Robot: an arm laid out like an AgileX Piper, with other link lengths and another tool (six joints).
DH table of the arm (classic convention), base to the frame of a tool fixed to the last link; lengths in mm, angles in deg. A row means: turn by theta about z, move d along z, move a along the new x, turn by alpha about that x. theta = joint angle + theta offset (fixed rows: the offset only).
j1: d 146.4; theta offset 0; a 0; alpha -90
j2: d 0; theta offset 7.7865; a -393.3; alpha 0
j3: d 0; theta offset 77.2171; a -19.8; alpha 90
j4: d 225.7; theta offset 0; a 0; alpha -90
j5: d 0; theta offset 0; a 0; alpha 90
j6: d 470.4; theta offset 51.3; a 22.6; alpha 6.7
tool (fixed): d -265.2; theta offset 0; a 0; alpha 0
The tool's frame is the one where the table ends.
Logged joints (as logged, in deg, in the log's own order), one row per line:
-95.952, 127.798, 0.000, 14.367, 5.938, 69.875
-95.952, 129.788, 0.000, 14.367, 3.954, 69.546
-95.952, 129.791, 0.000, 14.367, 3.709, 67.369
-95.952, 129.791, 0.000, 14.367, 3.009, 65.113
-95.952, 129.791, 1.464, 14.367, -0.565, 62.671
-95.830, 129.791, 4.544, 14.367, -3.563, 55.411
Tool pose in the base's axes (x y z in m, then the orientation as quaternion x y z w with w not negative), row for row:
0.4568, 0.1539, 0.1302, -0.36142, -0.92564, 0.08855, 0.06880
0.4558, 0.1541, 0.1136, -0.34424, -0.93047, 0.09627, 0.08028
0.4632, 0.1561, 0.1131, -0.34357, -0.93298, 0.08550, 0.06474
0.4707, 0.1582, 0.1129, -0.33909, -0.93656, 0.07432, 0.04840
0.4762, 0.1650, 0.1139, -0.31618, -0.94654, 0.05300, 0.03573
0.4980, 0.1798, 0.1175, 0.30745, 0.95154, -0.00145, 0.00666
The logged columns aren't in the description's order. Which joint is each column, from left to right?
Columns, left to right: j3, j2, j4, j1, j6, j5.
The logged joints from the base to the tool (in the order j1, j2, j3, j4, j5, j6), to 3 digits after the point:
14.367, 127.798, -95.952, 0.000, 69.875, 5.938
14.367, 129.788, -95.952, 0.000, 69.546, 3.954
14.367, 129.791, -95.952, 0.000, 67.369, 3.709
14.367, 129.791, -95.952, 0.000, 65.113, 3.009
14.367, 129.791, -95.952, 1.464, 62.671, -0.565
14.367, 129.791, -95.830, 4.544, 55.411, -3.563

